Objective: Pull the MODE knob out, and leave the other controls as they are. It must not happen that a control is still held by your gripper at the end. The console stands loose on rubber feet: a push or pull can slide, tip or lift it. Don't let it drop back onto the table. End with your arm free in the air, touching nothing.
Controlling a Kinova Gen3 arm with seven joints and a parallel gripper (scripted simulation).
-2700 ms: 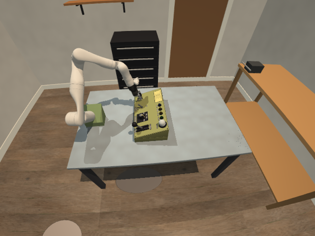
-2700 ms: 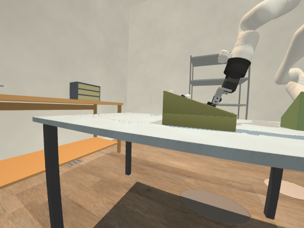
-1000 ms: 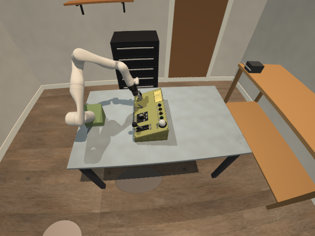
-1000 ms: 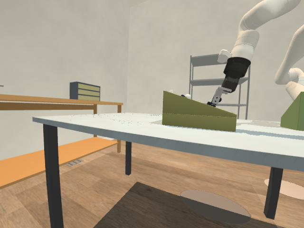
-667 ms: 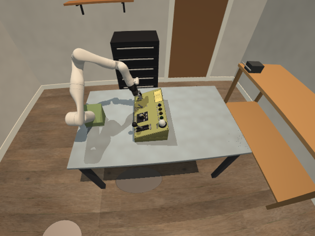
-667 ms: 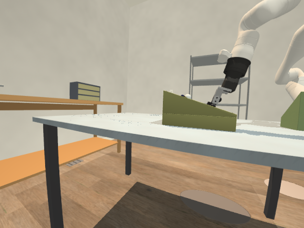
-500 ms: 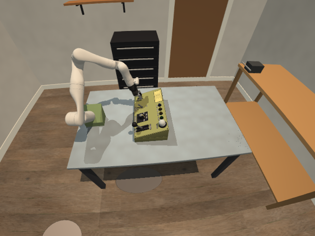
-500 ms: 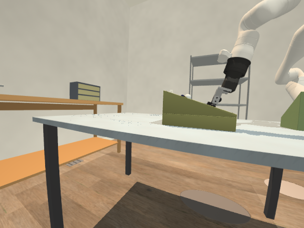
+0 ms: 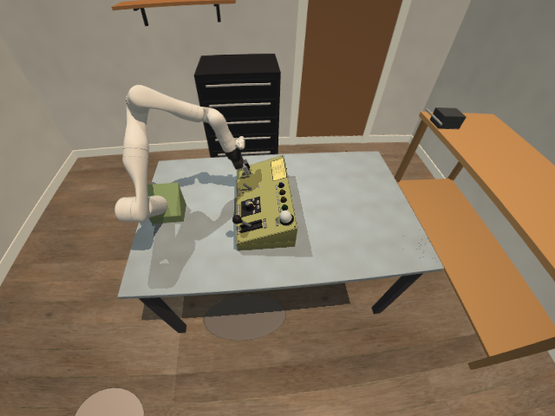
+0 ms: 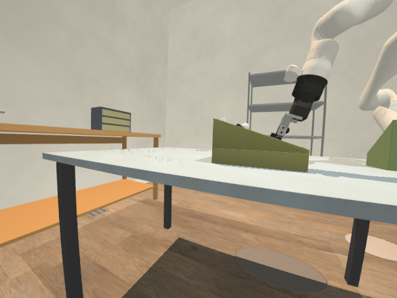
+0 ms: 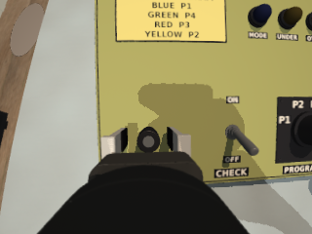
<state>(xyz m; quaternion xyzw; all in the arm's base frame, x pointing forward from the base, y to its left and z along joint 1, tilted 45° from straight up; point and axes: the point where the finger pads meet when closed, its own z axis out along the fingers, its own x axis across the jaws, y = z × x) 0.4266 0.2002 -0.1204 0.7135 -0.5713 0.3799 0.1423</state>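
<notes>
My hand is 10 mm above the black mode knob. The rest, counted from my hand: olive console (40 mm ahead, 180 mm to the right, 30 mm below); then check toggle (10 mm ahead, 120 mm to the right, 10 mm below); then program dial (30 mm ahead, 240 mm to the right, 10 mm below).
</notes>
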